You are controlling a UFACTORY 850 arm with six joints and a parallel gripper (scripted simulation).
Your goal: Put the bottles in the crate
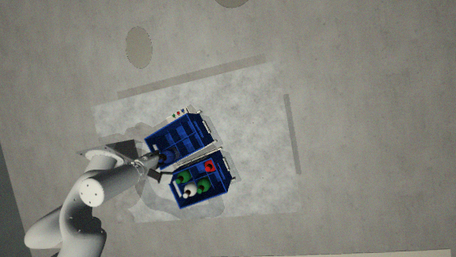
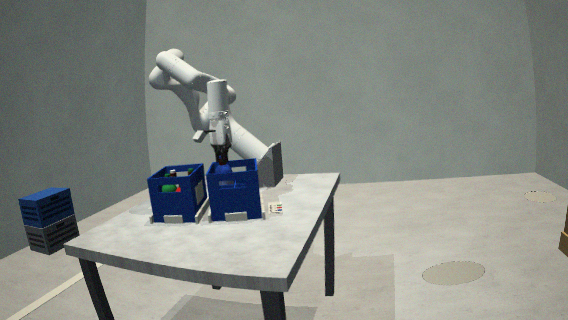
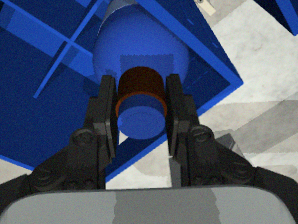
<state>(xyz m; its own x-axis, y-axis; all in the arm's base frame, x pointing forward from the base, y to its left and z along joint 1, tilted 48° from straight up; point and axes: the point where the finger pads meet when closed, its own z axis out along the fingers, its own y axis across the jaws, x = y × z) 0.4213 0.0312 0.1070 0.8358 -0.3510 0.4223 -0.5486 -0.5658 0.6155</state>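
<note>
My gripper is now 210 mm short of the red-label bottle, 100 mm to the left of it and 110 mm above it. From my hand the other things lie so: green-label bottle: 40 mm ahead, 130 mm to the right, 110 mm below; then white-label bottle: 60 mm ahead, 210 mm to the right, 110 mm below; then blue-label bottle: 70 mm below.
</note>
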